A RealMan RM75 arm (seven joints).
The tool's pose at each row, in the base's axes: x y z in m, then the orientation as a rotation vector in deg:
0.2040, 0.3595, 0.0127, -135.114, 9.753, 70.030
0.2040, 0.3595, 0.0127, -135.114, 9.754, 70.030
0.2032, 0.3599, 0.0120, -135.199, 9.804, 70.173
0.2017, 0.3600, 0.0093, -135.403, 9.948, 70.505
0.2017, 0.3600, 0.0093, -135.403, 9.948, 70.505
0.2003, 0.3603, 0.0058, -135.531, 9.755, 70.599
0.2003, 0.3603, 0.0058, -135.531, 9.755, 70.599
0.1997, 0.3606, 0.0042, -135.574, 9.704, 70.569
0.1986, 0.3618, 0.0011, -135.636, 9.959, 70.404
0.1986, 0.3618, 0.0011, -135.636, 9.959, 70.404
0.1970, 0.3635, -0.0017, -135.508, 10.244, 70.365
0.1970, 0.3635, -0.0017, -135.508, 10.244, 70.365
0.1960, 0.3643, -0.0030, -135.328, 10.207, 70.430
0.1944, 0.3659, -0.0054, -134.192, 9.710, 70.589
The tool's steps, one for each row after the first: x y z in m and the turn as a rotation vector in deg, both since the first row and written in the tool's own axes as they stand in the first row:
0.0000, 0.0000, 0.0000, 0.000, 0.000, 0.001
0.0001, 0.0002, 0.0011, -0.110, -0.046, 0.108
0.0014, 0.0015, 0.0036, -0.365, -0.144, 0.376
0.0014, 0.0015, 0.0036, -0.365, -0.144, 0.376
0.0034, 0.0029, 0.0065, -0.560, -0.187, 0.321
0.0034, 0.0029, 0.0065, -0.560, -0.187, 0.321
0.0043, 0.0034, 0.0078, -0.598, -0.162, 0.289
0.0063, 0.0038, 0.0107, -0.515, 0.005, 0.416
0.0063, 0.0038, 0.0107, -0.515, 0.005, 0.416
0.0077, 0.0038, 0.0141, -0.316, 0.031, 0.551
0.0077, 0.0038, 0.0141, -0.316, 0.031, 0.551
0.0083, 0.0039, 0.0158, -0.203, -0.081, 0.497
0.0094, 0.0038, 0.0189, 0.531, -0.690, -0.100

